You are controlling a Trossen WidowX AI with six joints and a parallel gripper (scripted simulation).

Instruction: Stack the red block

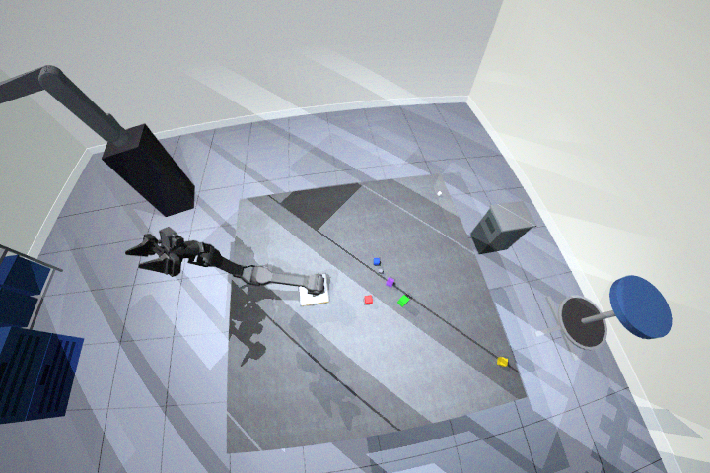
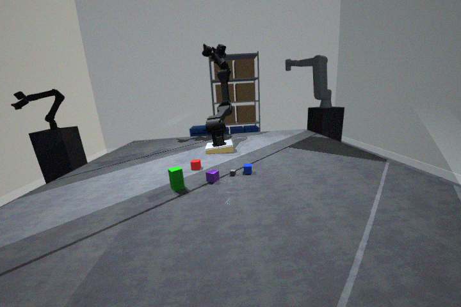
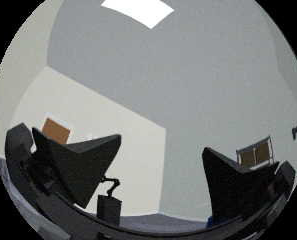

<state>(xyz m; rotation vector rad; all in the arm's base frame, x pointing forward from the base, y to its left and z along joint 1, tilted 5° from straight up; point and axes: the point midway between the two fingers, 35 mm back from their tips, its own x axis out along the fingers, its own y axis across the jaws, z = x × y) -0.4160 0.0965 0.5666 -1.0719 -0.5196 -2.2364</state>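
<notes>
The red block lies 67 cm ahead of my gripper tip, 17 cm to the right of it and 59 cm below it. From my gripper tip the other things lie so: purple block (81 cm ahead, 12 cm to the right, 59 cm below); small grey cube (78 cm ahead, 5 cm to the right, 60 cm below); blue block (78 cm ahead, 1 cm to the left, 60 cm below).
</notes>
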